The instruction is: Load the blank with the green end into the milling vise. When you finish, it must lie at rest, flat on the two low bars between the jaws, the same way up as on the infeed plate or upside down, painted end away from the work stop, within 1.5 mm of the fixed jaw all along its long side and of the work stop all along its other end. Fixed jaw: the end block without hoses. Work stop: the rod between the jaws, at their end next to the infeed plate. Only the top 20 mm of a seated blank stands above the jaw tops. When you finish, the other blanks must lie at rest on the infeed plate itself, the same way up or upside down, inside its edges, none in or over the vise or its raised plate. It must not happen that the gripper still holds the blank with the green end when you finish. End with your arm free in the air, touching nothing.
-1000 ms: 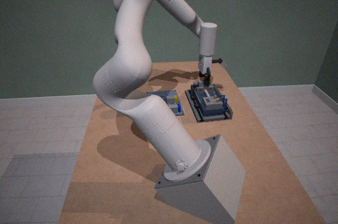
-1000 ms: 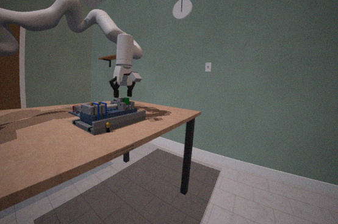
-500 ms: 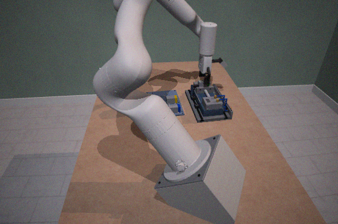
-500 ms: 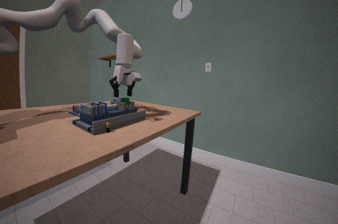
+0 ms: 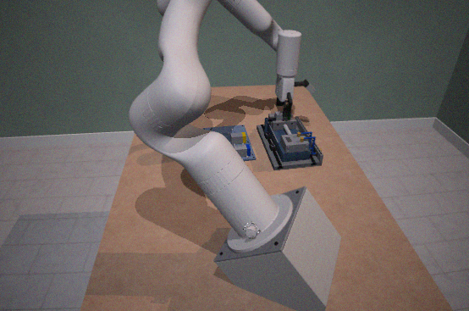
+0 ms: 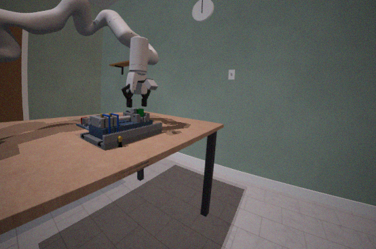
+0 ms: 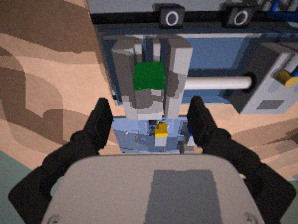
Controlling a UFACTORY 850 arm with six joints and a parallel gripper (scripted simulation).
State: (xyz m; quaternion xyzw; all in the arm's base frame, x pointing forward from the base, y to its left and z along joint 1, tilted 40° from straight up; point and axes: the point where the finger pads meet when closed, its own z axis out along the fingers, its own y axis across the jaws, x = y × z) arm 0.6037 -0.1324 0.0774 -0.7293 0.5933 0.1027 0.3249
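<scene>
Right now the green-ended blank is 40 mm below my hand. From my hand the other things lie so: blue-ended blank (170 mm behind, 150 mm to the left, 110 mm below); then yellow-ended blank (80 mm behind, 180 mm to the left, 110 mm below); then pale rod (80 mm behind, 20 mm to the right, 60 mm below).
</scene>
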